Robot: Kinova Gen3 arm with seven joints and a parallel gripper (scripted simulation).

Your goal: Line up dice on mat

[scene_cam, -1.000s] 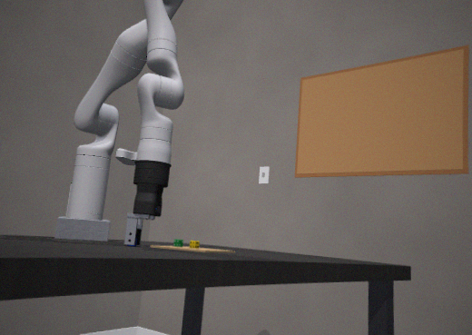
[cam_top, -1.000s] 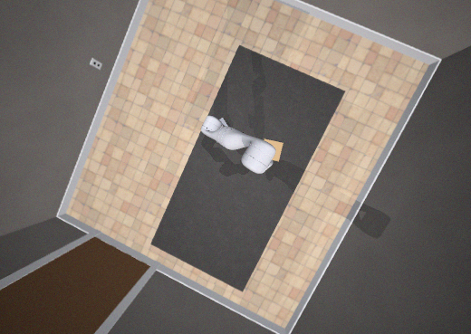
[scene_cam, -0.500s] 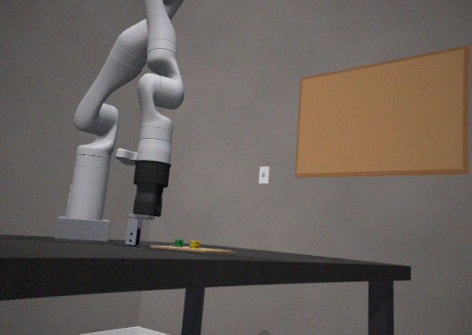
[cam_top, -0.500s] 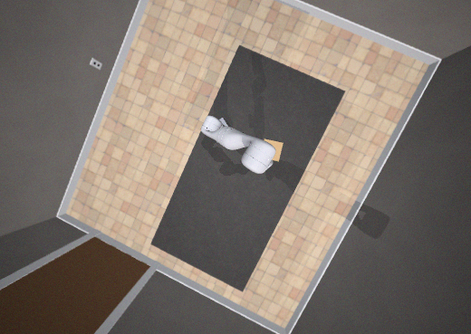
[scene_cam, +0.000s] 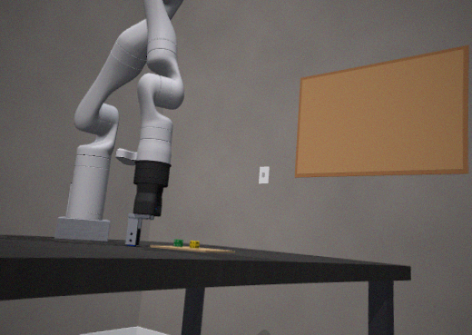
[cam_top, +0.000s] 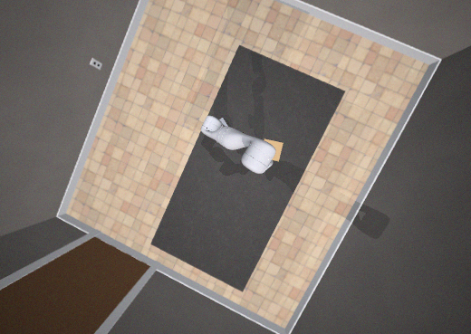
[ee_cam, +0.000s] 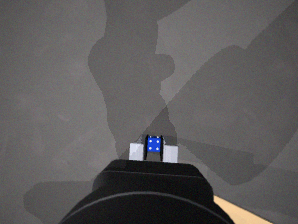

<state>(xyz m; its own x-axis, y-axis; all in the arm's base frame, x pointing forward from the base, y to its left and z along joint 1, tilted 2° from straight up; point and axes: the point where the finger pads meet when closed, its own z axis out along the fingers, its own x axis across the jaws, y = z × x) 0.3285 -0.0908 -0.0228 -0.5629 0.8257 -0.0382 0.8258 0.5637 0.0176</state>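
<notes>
Now: the yellow die 120 mm to the left of my hand, 70 mm ahead of it and 10 mm below it. From my hand the other things lie so: green die (110 mm to the left, 20 mm ahead, 10 mm below); blue die (10 mm below); mat (120 mm to the left, 70 mm ahead, 20 mm below).
</notes>
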